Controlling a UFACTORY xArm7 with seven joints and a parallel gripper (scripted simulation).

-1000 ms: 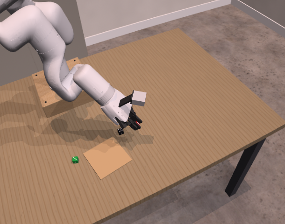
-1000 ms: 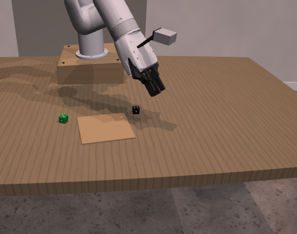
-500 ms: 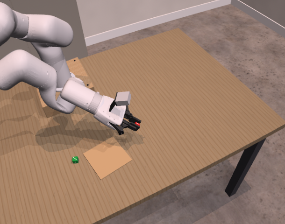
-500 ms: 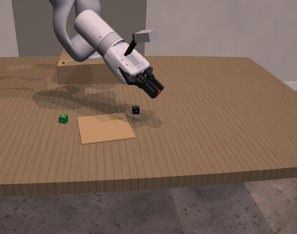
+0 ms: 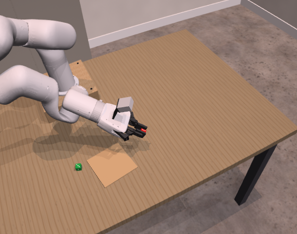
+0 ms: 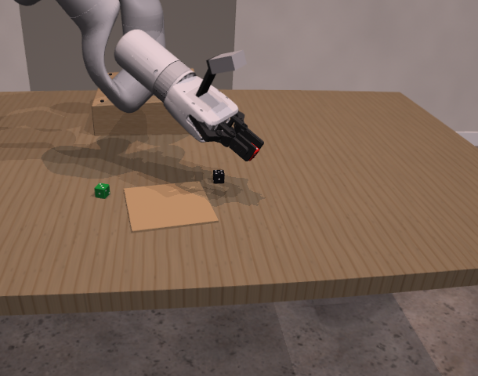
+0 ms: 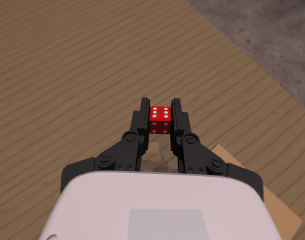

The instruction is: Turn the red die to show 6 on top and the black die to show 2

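Right now my hand is 100 mm above the black die, 70 mm past it and 40 mm to the left of it. From my hand the other things lie so: red die (10 mm to the left, 10 mm below); then tan mat (130 mm to the right, 100 mm below, 20 mm ahead); then green die (250 mm to the right, 100 mm below, 20 mm behind).
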